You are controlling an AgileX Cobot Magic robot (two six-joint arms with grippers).
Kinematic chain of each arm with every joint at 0, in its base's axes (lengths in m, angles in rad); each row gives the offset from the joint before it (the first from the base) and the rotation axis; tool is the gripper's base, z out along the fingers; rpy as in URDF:
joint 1: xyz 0 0 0.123 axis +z
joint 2: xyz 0 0 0 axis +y
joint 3: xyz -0.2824 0 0.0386 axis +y
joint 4: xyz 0.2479 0 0.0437 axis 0.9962 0 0.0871
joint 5: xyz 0 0 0 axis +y
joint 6: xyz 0.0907 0 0.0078 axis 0.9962 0 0.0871
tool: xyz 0 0 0 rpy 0 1.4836 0
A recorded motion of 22 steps. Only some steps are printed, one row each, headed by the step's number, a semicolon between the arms.
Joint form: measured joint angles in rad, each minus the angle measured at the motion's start. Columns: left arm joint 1, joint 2, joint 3, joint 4, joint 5, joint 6; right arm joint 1, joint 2, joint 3, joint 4, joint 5, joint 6.
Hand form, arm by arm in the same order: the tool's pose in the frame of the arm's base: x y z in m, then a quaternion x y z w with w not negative. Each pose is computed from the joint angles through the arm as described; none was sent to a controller.
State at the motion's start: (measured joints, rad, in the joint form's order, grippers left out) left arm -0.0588 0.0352 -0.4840 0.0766 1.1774 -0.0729; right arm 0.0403 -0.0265 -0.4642 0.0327 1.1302 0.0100
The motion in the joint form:
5: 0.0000 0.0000 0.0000 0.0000 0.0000 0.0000; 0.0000 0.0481 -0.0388 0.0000 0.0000 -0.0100
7: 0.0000 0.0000 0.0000 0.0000 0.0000 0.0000; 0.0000 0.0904 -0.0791 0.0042 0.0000 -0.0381
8: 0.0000 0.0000 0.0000 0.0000 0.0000 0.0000; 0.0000 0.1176 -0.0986 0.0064 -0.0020 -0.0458
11: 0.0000 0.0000 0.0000 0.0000 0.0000 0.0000; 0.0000 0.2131 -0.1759 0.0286 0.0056 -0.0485
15: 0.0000 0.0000 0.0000 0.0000 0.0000 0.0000; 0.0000 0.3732 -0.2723 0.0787 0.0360 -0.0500
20: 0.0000 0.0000 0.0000 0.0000 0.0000 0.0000; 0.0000 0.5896 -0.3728 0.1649 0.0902 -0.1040
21: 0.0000 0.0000 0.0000 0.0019 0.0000 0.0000; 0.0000 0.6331 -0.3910 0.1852 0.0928 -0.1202
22: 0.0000 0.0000 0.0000 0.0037 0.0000 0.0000; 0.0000 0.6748 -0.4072 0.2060 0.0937 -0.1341
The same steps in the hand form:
5: -0.0034 0.0066 0.2641 -0.00903 0.89326 0.00864 0.44937; -0.0052 0.0025 0.2727 -0.01868 0.87505 0.02605 0.48296
7: -0.0034 0.0066 0.2641 -0.00903 0.89326 0.00864 0.44937; -0.0028 0.0029 0.2840 -0.03110 0.87515 0.02136 0.48238
8: -0.0034 0.0066 0.2641 -0.00903 0.89326 0.00864 0.44937; -0.0003 0.0032 0.2896 -0.03450 0.87638 0.02060 0.47994
11: -0.0034 0.0066 0.2641 -0.00903 0.89326 0.00864 0.44937; 0.0084 0.0054 0.3102 -0.03640 0.88218 0.03102 0.46848
15: -0.0034 0.0066 0.2641 -0.00903 0.89326 0.00864 0.44937; 0.0298 0.0105 0.3324 -0.03826 0.90220 0.05570 0.42599
20: -0.0034 0.0066 0.2641 -0.00903 0.89326 0.00864 0.44937; 0.0667 0.0195 0.3480 -0.06312 0.93068 0.08930 0.34911
21: -0.0034 0.0068 0.2641 -0.00909 0.89323 0.00959 0.44941; 0.0754 0.0216 0.3503 -0.06976 0.93397 0.09702 0.33679
22: -0.0033 0.0070 0.2641 -0.00916 0.89319 0.01048 0.44945; 0.0842 0.0237 0.3519 -0.07499 0.93677 0.10552 0.32512

